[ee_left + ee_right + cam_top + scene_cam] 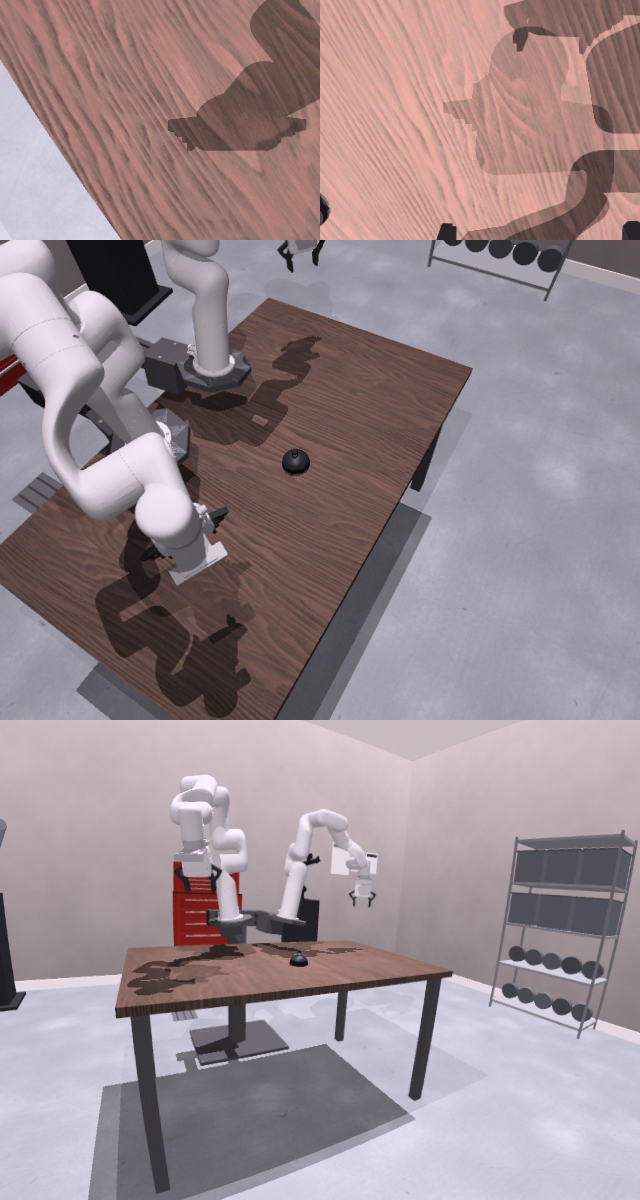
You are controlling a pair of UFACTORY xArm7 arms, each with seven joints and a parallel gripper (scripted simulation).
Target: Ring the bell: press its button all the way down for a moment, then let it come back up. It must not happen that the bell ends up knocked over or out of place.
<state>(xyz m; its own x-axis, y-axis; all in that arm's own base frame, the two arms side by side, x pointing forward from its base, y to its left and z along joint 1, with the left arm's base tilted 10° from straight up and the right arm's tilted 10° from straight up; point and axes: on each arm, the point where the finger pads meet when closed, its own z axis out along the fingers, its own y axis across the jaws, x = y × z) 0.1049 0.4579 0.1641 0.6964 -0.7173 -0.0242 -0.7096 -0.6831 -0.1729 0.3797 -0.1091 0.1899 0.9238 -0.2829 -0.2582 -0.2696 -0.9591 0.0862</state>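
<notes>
Right now the small round button is 610 mm to the right of my left hand, 240 mm ahead of it and 210 mm below it. The rest, counted from my left hand: black domed bell 610 mm to the right, 240 mm ahead, 230 mm below.
</notes>
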